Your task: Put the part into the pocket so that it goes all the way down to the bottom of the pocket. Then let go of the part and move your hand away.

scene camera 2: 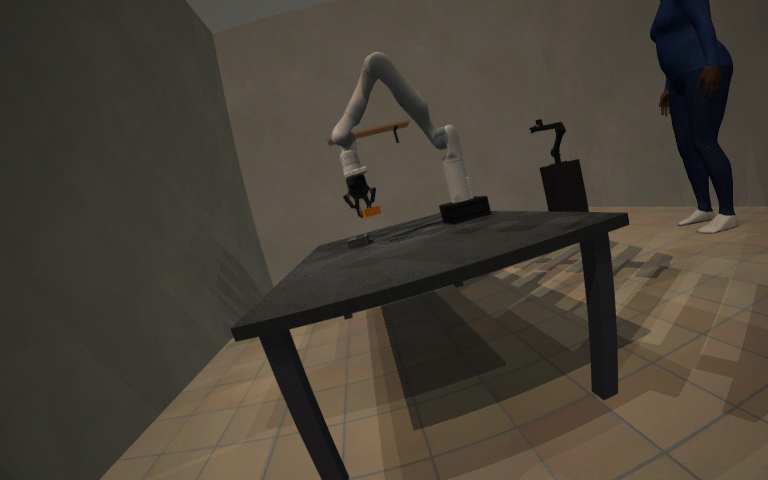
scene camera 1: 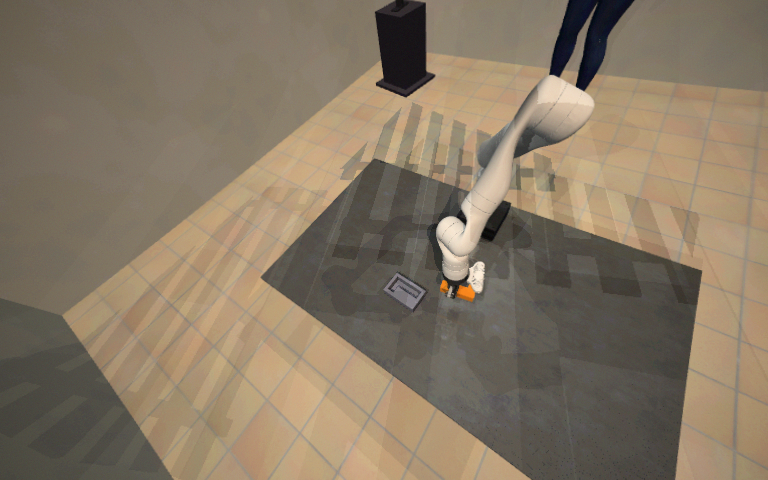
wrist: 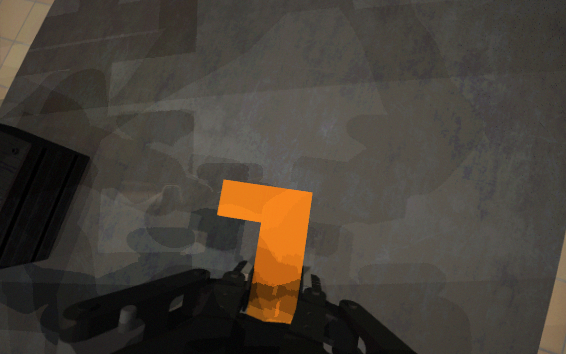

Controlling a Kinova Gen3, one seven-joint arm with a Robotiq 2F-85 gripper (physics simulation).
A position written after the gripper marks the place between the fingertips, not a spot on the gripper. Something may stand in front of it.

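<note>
A grey pocket block [scene camera 1: 405, 292] is part of the scene, and so is an orange L-shaped part [wrist: 284, 214], which touches nothing else and is carried by the gripper [scene camera 2: 366, 216]. The wrist view shows the gripper [wrist: 279, 273] too.
</note>
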